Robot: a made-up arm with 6 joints. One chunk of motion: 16 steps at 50 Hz.
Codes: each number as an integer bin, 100 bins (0 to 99) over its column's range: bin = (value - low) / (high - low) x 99, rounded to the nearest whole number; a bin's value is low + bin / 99 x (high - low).
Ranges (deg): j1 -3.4..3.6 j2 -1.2..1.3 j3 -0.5..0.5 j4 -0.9..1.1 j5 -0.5..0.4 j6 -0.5..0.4
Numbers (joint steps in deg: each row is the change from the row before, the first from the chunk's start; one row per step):
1: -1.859 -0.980 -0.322 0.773 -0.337 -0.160
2: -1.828 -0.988 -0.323 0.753 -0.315 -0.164
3: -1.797 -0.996 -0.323 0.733 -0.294 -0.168
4: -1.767 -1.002 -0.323 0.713 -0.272 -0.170
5: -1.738 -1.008 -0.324 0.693 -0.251 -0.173
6: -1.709 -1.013 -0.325 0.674 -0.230 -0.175
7: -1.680 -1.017 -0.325 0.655 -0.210 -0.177
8: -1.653 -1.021 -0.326 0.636 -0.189 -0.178
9: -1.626 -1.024 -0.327 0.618 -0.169 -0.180
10: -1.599 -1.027 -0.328 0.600 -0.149 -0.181
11: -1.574 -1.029 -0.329 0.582 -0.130 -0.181
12: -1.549 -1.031 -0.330 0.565 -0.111 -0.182
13: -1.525 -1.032 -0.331 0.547 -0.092 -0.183
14: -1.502 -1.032 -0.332 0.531 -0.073 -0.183
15: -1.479 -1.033 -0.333 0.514 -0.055 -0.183
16: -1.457 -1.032 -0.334 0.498 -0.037 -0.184
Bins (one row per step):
1: 22 9 18 83 18 37
2: 22 8 18 82 20 37
3: 23 8 18 81 23 37
4: 23 8 18 80 25 36
5: 24 8 17 79 27 36
6: 24 7 17 78 30 36
7: 24 7 17 77 32 36
8: 25 7 17 76 34 35
9: 25 7 17 75 36 35
10: 25 7 17 74 39 35
11: 26 7 17 73 41 35
12: 26 7 17 73 43 35
13: 27 7 17 72 45 35
14: 27 7 17 71 47 35
15: 27 7 17 70 49 35
16: 27 7 16 69 51 35

